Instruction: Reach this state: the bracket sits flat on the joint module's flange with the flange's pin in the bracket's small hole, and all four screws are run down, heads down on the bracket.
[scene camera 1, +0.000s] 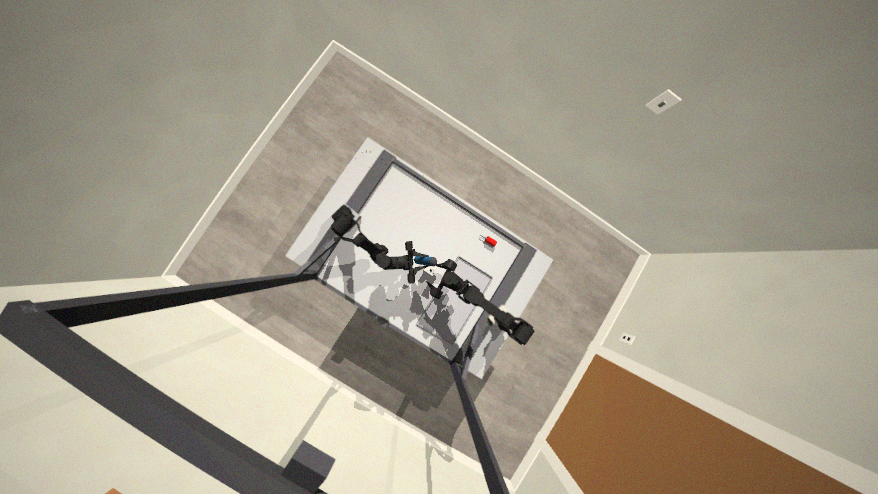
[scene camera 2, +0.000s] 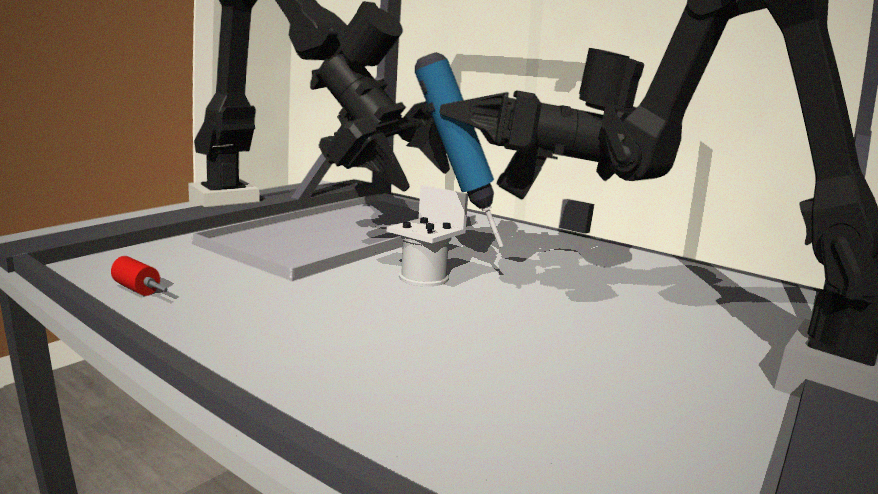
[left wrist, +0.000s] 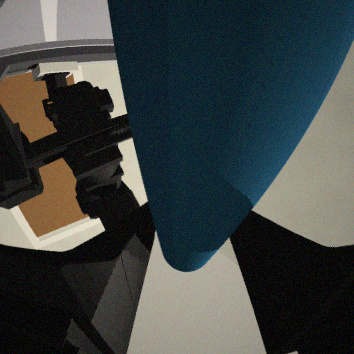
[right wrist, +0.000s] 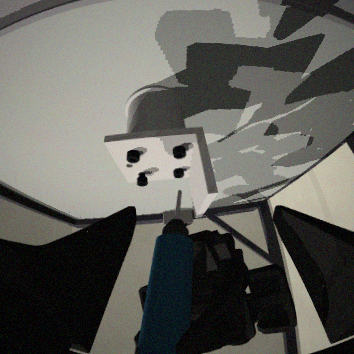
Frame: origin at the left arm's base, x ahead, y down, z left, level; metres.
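Where they show: left gripper, between the fingertips: (scene camera 2: 439, 109) (right wrist: 154, 348); right gripper, between the fingertips: (scene camera 1: 431, 273) (scene camera 2: 428, 180) (left wrist: 58, 47) (right wrist: 206, 213); left arm's base, origin of its link: (scene camera 2: 844, 346); right arm's base, origin of its link: (scene camera 2: 223, 185) (left wrist: 54, 75).
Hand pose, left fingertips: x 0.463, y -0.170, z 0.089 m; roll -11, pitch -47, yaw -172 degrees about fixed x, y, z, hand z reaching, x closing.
Each offset is from my left fingertips to the centre of the thing.
The white joint module @(dx +0.022, dy +0.182, dz -0.014 m) (scene camera 2: 423, 262) (right wrist: 155, 112) stands upright on the table. The L-shaped bracket @(dx +0.022, dy +0.132, dz -0.014 m) (scene camera 2: 420, 232) (right wrist: 162, 167) lies on its top, one wall upright. Four black screws stand in the bracket. One screw @(dx +0.003, dy +0.146, dz +0.001 m) (scene camera 2: 429, 227) (right wrist: 142, 180) looks raised, with some shank showing; how deep the others sit is unclear. A small dark spot beside them may be the small hole; the pin cannot be made out. My left gripper (scene camera 2: 469, 135) (left wrist: 190, 207) is shut on the blue screwdriver @(dx -0.027, dy +0.048, dz -0.018 m) (scene camera 1: 424, 260) (right wrist: 167, 290), tilted, bit beside the bracket. My right gripper (scene camera 2: 424, 178) (right wrist: 206, 213) is open above the bracket.
A red-handled tool @(dx +0.181, dy +0.197, dz +0.289 m) (scene camera 1: 490, 241) (scene camera 2: 132, 274) lies on the table, at the left in scene camera 2. A shallow grey tray @(dx +0.246, dy +0.206, dz -0.071 m) (scene camera 2: 291, 273) lies behind and left of the joint module there. The right gripper's fingers are close to the blue screwdriver's handle.
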